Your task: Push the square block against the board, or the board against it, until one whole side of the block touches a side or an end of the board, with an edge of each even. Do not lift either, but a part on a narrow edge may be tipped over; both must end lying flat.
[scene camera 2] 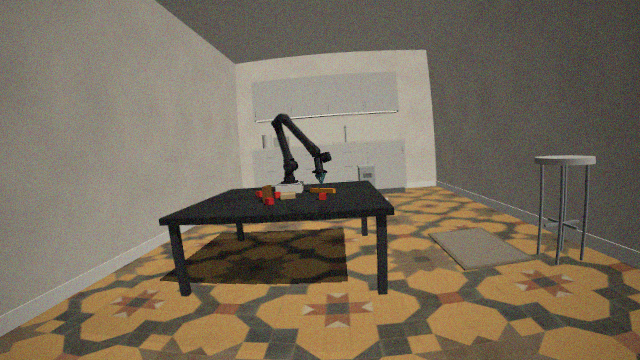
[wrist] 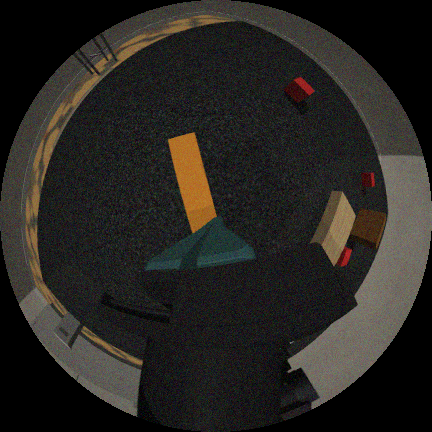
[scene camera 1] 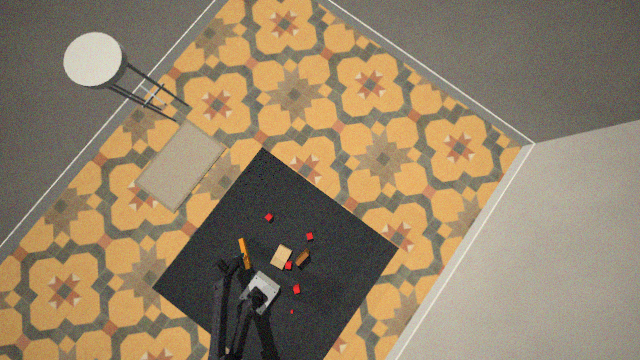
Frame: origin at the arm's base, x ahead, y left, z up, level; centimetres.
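Seen in the pictures: gripper, fingertip midpoint: (scene camera 2: 321, 184) (wrist: 218, 222) (scene camera 1: 243, 253); arm's base at its link origin: (scene camera 2: 289, 183) (scene camera 1: 257, 296).
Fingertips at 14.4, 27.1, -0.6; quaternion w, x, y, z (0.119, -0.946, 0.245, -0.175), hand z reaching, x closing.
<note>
Pixels of each thing's middle, then the offset from my fingertips to it, as dx, dy, dz.
- tan block at the middle of its body: (wrist: 334, 233) (scene camera 2: 288, 195) (scene camera 1: 281, 256) +13.9, -21.6, -4.9
- brown block at the middle of its body: (wrist: 368, 226) (scene camera 2: 267, 193) (scene camera 1: 302, 256) +25.5, -32.8, -1.3
- tiny red piece at the middle of its body: (scene camera 1: 292, 311) -9.6, -53.7, -5.5
The orange board (scene camera 1: 243, 246) (scene camera 2: 329, 190) (wrist: 190, 175) is long and narrow and lies on the black table, left of the other blocks in scene camera 1. A tan block (scene camera 1: 281, 256) (scene camera 2: 287, 196) (wrist: 341, 225) lies flat, well apart from the board. A brown block (scene camera 1: 302, 257) (scene camera 2: 267, 191) (wrist: 368, 227) stands upright beside the tan one. Which of the two the task calls square I cannot tell for certain. My gripper (scene camera 2: 321, 182) (wrist: 218, 222) is shut and empty, with its teal fingertips just above the board's near end, which they partly hide in the wrist view. In scene camera 1 the arm hides the fingertips.
Red cubes lie around the blocks: one (scene camera 1: 288, 265) (wrist: 345, 256) close to the tan block, one (scene camera 1: 309, 236) (wrist: 368, 180) beyond the blocks, one (scene camera 1: 269, 217) (scene camera 2: 322, 196) (wrist: 300, 90) farther out, and one (scene camera 1: 296, 289) near the pale robot base (scene camera 1: 265, 287) (scene camera 2: 289, 188). A tiny red piece (scene camera 1: 292, 311) also shows.
</note>
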